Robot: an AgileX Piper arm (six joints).
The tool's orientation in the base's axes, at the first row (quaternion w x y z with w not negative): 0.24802 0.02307 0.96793 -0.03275
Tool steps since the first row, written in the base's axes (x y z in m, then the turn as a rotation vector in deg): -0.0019 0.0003 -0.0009 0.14 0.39 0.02; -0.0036 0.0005 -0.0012 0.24 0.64 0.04; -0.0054 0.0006 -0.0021 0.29 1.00 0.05; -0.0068 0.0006 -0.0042 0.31 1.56 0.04; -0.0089 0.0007 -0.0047 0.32 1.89 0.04; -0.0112 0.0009 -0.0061 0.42 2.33 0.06; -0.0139 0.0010 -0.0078 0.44 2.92 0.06
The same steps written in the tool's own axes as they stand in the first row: 0.0021 0.0002 -0.0001 -0.12 0.40 0.02; 0.0037 0.0003 -0.0007 -0.21 0.65 0.03; 0.0058 0.0004 -0.0008 -0.25 1.01 0.02; 0.0080 0.0004 0.0004 -0.25 1.57 0.00; 0.0101 0.0004 -0.0002 -0.25 1.90 -0.02; 0.0128 0.0005 -0.0001 -0.33 2.34 -0.03; 0.0160 0.0006 0.0001 -0.33 2.93 -0.06
